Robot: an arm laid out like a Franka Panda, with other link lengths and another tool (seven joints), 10 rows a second.
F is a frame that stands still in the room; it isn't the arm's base.
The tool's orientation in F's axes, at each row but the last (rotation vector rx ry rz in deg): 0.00 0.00 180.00; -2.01 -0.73 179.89; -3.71 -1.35 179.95; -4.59 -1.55 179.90; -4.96 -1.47 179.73; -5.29 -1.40 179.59; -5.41 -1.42 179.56; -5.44 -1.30 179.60; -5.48 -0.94 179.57; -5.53 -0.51 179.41
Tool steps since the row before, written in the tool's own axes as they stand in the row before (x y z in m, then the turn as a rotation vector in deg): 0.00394 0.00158 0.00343 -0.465 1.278 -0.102; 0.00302 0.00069 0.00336 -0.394 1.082 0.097; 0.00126 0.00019 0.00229 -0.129 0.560 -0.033; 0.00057 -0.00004 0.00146 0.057 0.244 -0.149; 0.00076 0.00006 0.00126 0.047 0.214 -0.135; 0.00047 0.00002 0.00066 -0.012 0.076 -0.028; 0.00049 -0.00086 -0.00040 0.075 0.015 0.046; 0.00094 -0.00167 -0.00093 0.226 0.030 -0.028; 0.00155 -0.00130 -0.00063 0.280 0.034 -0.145; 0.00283 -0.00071 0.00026 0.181 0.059 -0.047
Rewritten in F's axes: -0.00394 -0.00158 0.00343 0.465 -1.278 -0.102; -0.00310 -0.00071 0.00329 0.390 -1.083 0.097; -0.00135 -0.00022 0.00223 0.130 -0.559 -0.036; -0.00064 0.00002 0.00143 -0.049 -0.241 -0.156; -0.00083 -0.00008 0.00122 -0.040 -0.212 -0.141; -0.00051 -0.00003 0.00063 0.013 -0.076 -0.028; -0.00046 0.00087 -0.00041 -0.078 -0.015 0.041; -0.00087 0.00169 -0.00096 -0.224 -0.028 -0.042; -0.00150 0.00132 -0.00071 -0.271 -0.031 -0.162; -0.00283 0.00073 0.00009 -0.178 -0.057 -0.058
